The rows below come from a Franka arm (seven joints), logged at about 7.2 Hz.
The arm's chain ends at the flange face. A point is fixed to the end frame.
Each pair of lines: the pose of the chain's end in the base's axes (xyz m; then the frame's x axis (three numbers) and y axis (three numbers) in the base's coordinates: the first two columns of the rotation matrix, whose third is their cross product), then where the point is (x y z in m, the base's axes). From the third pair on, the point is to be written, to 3 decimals.
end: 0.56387, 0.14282, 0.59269, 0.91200, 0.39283, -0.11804, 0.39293, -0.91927, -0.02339
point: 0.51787 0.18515 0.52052
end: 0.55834, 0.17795, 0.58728, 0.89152, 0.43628, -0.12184, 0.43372, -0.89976, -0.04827
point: 0.50945 0.21963 0.51665
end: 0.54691, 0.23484, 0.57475, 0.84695, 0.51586, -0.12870, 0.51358, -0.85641, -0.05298
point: 0.494 0.272 0.505
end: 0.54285, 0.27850, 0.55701, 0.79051, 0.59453, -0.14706, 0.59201, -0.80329, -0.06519
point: 0.485 0.310 0.488
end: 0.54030, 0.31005, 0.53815, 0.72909, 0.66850, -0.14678, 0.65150, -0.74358, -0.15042
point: 0.476 0.341 0.475
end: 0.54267, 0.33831, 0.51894, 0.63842, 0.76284, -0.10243, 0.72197, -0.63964, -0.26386
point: 0.472 0.368 0.462
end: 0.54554, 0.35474, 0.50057, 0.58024, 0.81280, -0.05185, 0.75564, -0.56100, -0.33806
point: 0.471 0.384 0.449
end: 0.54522, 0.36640, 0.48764, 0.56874, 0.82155, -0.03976, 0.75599, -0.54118, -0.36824
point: 0.469 0.396 0.438
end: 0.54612, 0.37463, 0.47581, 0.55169, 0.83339, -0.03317, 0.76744, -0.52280, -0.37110
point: 0.470 0.403 0.426
